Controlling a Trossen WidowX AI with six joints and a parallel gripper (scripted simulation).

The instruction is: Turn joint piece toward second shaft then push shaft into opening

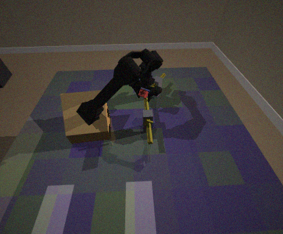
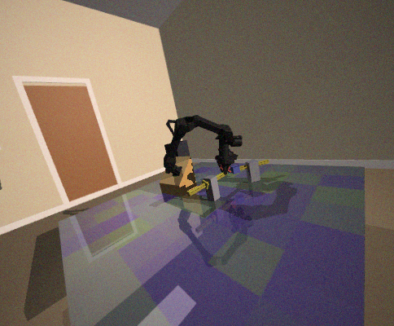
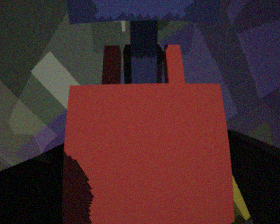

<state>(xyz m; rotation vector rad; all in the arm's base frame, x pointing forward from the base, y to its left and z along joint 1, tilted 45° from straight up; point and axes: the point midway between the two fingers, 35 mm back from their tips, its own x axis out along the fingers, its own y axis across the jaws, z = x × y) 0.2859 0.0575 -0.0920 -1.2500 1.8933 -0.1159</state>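
Right now the dark red joint piece is 3 cm above my gripper tip and 2 cm to the left of it.
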